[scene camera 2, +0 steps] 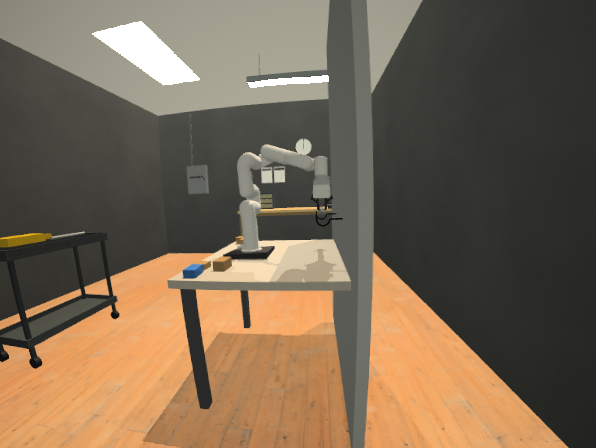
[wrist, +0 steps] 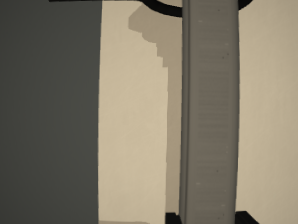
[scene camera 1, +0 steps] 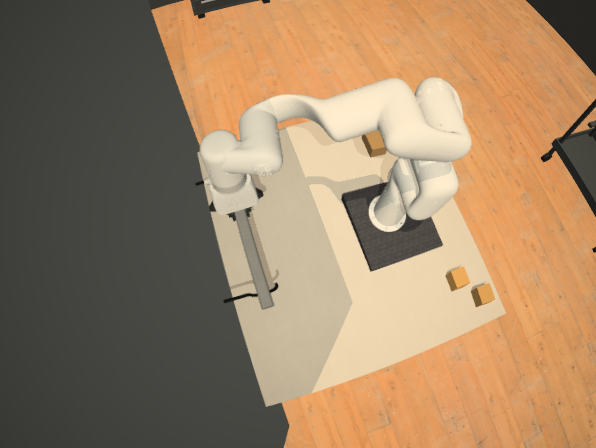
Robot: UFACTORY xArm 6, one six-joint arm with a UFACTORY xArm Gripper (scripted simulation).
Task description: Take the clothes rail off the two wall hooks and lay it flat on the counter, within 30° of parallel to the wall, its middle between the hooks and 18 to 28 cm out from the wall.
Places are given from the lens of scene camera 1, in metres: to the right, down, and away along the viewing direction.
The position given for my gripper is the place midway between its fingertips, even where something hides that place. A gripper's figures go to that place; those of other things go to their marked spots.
my gripper (scene camera 1: 240, 214): -0.14, -0.03, 0.96
clothes rail (scene camera 1: 256, 269): -0.10, 0.10, 0.89
wall panel (scene camera 1: 120, 326): -0.13, 0.08, 0.26
The marked spots on the wall panel and the clothes rail are 0.63 m apart.
